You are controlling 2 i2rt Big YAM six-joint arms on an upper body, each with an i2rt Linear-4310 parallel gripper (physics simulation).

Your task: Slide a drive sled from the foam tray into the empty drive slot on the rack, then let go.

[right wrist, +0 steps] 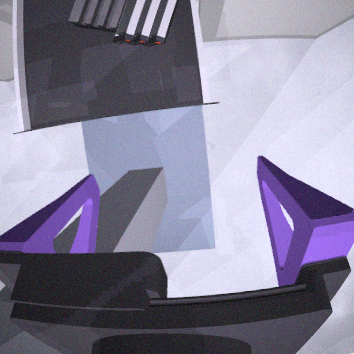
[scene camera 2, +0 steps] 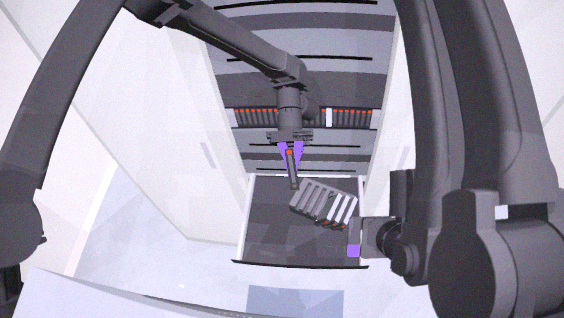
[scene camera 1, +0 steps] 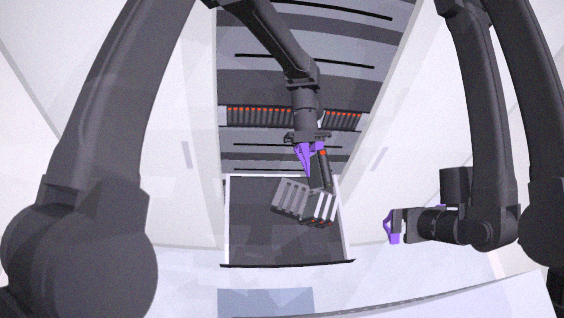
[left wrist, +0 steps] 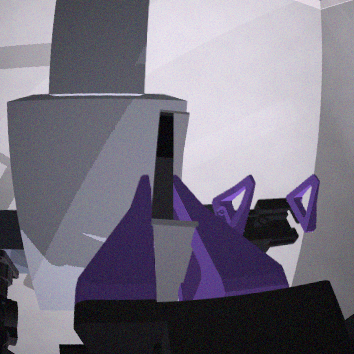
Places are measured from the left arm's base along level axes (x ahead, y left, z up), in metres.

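Pixels of known places: left gripper, fingertip midpoint: (scene camera 1: 311,176) (left wrist: 157,183); right gripper, fingertip midpoint: (right wrist: 173,172) (scene camera 2: 380,231) (scene camera 1: 401,221) (left wrist: 286,177).
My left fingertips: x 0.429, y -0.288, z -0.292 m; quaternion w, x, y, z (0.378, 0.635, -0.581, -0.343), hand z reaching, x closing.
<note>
Ahead of a thing's pixels: the offset from my left fingertips to its top centre. "spot": to the spot under its first point.
My left gripper (scene camera 1: 313,176) (scene camera 2: 292,172) (left wrist: 157,183) is shut on a drive sled @[0.010 m back, 0.005 m right, 0.105 m up] (scene camera 1: 326,169) (scene camera 2: 291,162) (left wrist: 175,260) with an orange tab, held tilted above the drawer, near the foam tray's back edge. The grey foam tray @[0.152 m ahead, 0.075 m right, 0.379 m down] (scene camera 1: 289,195) (scene camera 2: 308,195) (right wrist: 97,14) lies askew in the drawer and holds three white-sided sleds @[0.097 m ahead, 0.121 m right, 0.326 m down] (scene camera 1: 325,206) @[0.090 m ahead, 0.151 m right, 0.326 m down] (scene camera 2: 344,209) (right wrist: 151,20). On the rack, the row of drives @[spot: 0.274 m ahead, 0.113 m left, 0.083 m down] (scene camera 1: 257,116) (scene camera 2: 256,117) shows a narrow white gap, the empty slot (scene camera 2: 328,117), right of the left arm. My right gripper (scene camera 1: 388,227) (left wrist: 286,177) (right wrist: 173,172) is open and empty.
The open drawer (scene camera 1: 250,237) (scene camera 2: 270,240) (right wrist: 110,85) extends below the drive row, with a thin front lip. Pale panels (scene camera 1: 200,175) (scene camera 2: 185,175) flank the rack. The right arm's wrist stands at the drawer's right side in scene camera 2.
</note>
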